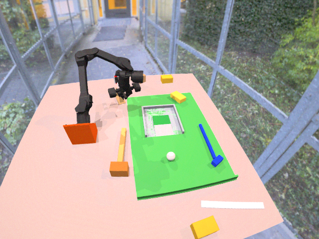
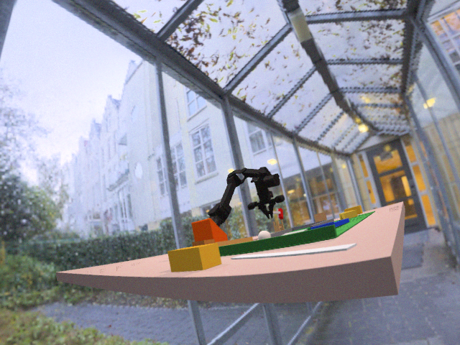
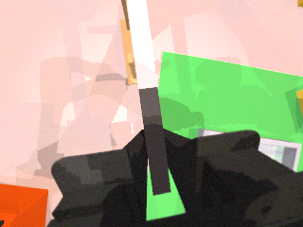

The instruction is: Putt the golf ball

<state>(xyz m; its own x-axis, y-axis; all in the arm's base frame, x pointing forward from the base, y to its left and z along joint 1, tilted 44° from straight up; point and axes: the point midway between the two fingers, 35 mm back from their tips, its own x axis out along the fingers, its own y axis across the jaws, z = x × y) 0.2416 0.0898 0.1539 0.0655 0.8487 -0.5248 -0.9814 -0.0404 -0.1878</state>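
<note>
Now: the red putter 110 mm to the left of my gripper tip, 20 mm behind it and 20 mm above it. The rest, counted from my gripper tip: tan cube (340 mm to the left, 160 mm ahead, 60 mm below); then white golf ball (420 mm to the right, 160 mm ahead, 70 mm below); then green mat (250 mm to the right, 230 mm ahead, 90 mm below).
</note>
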